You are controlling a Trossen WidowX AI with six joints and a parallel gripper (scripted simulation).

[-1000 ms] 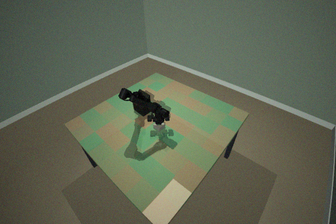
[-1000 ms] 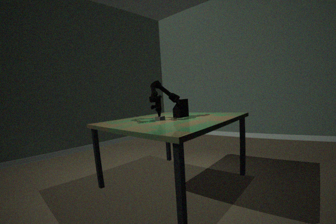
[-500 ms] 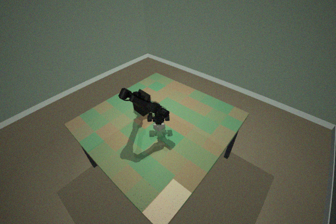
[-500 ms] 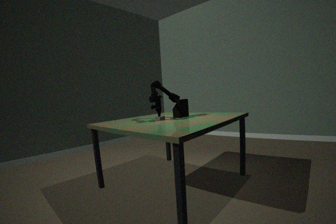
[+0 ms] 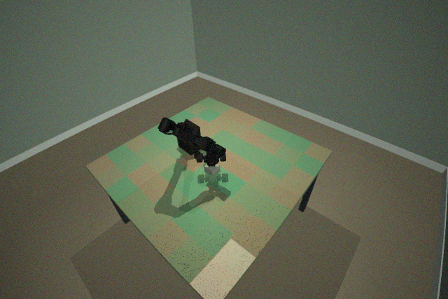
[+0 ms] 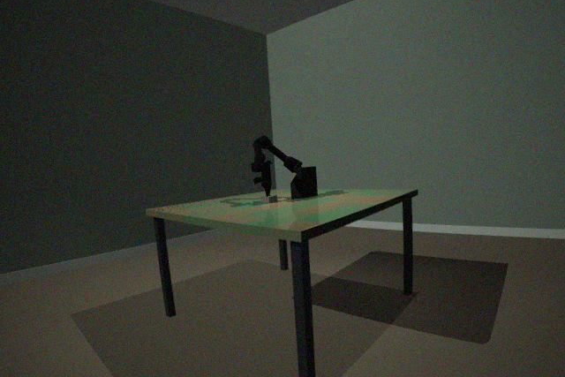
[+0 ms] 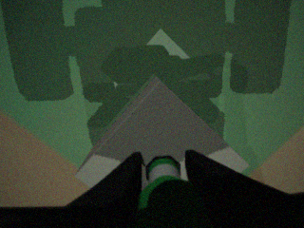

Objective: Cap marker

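Now: the green marker cap 10 mm behind my gripper tip, 10 mm to the left of it and 50 mm above it. The rest, counted from my gripper tip: holder block 10 mm behind, 10 mm to the left, 20 mm below.
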